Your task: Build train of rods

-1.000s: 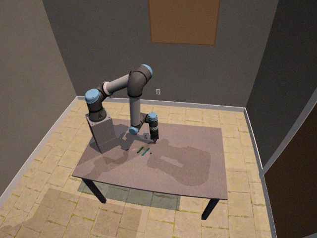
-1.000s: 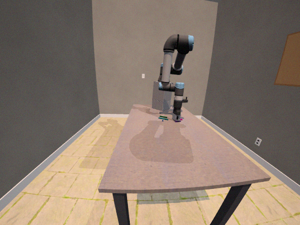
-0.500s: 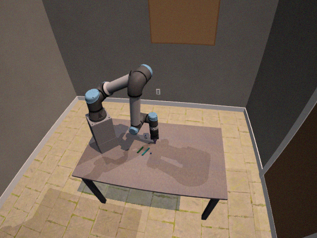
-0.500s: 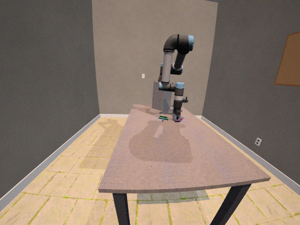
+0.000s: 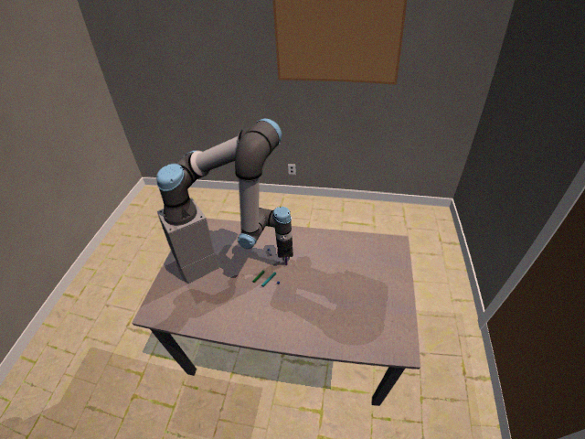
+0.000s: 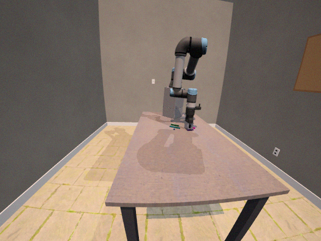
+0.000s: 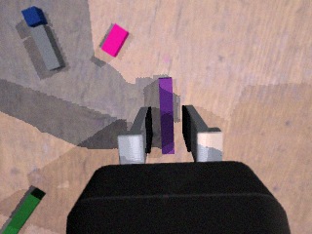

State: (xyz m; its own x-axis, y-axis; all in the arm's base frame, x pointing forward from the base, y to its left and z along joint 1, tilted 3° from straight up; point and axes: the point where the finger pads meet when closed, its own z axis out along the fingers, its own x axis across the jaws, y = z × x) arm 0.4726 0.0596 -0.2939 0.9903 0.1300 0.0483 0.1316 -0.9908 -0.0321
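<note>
Now: the purple rod 3 cm below my hand. The rest, counted from my hand: magenta rod: 4 cm behind, 5 cm to the left, 3 cm below; grey rod: 9 cm behind, 4 cm to the left, 3 cm below; turquoise rod: 7 cm behind, 13 cm to the right, 3 cm below.
</note>
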